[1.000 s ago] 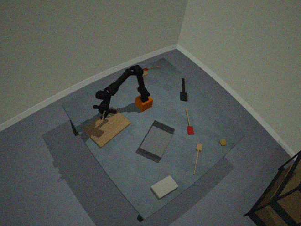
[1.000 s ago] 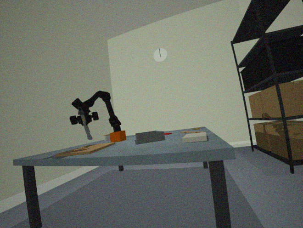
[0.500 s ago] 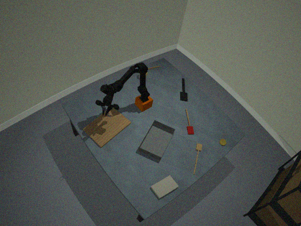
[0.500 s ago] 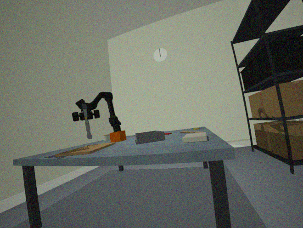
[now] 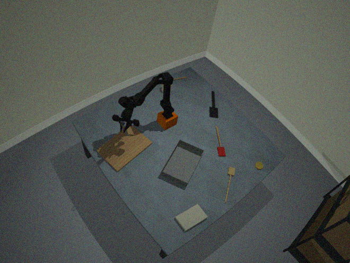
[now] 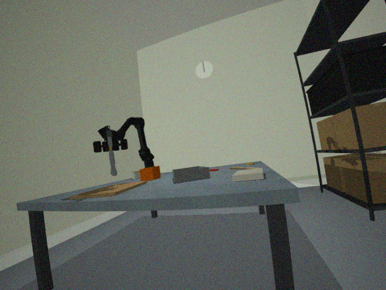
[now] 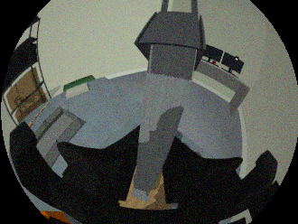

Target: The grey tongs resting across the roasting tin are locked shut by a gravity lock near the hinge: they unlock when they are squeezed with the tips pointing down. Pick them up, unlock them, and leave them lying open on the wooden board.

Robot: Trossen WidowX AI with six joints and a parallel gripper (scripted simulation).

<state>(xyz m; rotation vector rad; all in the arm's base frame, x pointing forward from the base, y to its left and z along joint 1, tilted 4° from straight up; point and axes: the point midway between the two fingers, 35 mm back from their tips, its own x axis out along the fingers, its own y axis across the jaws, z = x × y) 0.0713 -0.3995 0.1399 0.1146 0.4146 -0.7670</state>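
My gripper tip is 30 mm past the wooden board, 20 mm to the right of it and 220 mm above it. Also, from my gripper tip: jar 400 mm behind, 620 mm to the left, 190 mm below; then grey roasting tin 290 mm ahead, 320 mm to the left, 200 mm below; then white block 680 mm ahead, 140 mm to the left, 210 mm below.
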